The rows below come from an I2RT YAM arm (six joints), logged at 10 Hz.
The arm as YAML. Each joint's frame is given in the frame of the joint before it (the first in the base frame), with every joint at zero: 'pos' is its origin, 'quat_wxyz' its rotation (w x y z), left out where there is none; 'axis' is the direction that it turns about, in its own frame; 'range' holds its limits. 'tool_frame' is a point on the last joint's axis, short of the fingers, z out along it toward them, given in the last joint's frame.
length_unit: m
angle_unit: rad
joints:
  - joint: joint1
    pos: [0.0, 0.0, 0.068]
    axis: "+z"
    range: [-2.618, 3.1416]
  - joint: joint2
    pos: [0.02, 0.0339, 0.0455]
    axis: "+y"
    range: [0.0, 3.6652]
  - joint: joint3
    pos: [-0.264, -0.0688, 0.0]
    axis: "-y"
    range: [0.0, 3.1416]
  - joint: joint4
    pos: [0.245, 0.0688, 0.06]
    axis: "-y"
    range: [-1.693, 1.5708]
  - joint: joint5
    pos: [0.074, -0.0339, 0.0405]
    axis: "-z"
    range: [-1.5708, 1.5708]
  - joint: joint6
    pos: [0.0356, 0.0, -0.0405]
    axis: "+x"
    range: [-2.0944, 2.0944]
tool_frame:
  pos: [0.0, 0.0, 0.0]
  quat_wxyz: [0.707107, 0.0, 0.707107, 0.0]
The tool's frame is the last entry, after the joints.
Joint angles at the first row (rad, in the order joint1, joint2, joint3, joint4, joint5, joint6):
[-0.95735, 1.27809, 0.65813, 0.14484, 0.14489, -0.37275]
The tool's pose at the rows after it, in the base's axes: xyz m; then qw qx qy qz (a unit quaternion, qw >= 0):
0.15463, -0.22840, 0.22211, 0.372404, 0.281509, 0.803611, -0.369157
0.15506, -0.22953, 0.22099, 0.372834, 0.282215, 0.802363, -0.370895
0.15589, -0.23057, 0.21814, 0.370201, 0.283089, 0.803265, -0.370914
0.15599, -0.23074, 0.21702, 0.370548, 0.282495, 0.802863, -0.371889
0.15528, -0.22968, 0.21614, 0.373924, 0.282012, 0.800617, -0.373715
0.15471, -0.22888, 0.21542, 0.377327, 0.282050, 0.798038, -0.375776
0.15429, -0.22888, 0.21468, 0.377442, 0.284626, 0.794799, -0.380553
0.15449, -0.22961, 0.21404, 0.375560, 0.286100, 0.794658, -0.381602
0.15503, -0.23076, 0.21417, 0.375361, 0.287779, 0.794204, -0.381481
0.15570, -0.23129, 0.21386, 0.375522, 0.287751, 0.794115, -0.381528
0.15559, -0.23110, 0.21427, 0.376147, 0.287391, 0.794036, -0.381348
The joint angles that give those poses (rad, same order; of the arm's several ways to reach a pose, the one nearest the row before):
[-0.95722, 1.28164, 0.65636, 0.15319, 0.14342, -0.37122]
[-0.95801, 1.28889, 0.65503, 0.16525, 0.14569, -0.37122]
[-0.95719, 1.30049, 0.65270, 0.17446, 0.14982, -0.37123]
[-0.95719, 1.30349, 0.64902, 0.18333, 0.15029, -0.37275]
[-0.95720, 1.29927, 0.63854, 0.19844, 0.14938, -0.37242]
[-0.95722, 1.29614, 0.62930, 0.21378, 0.14938, -0.37129]
[-0.95720, 1.29677, 0.62316, 0.22813, 0.15929, -0.37002]
[-0.95754, 1.30148, 0.62432, 0.22994, 0.16391, -0.36969]
[-0.95817, 1.30690, 0.62892, 0.23010, 0.16525, -0.36698]
[-0.95720, 1.31122, 0.63046, 0.23318, 0.16602, -0.36652]
[-0.95729, 1.30934, 0.63058, 0.23203, 0.16470, -0.36662]

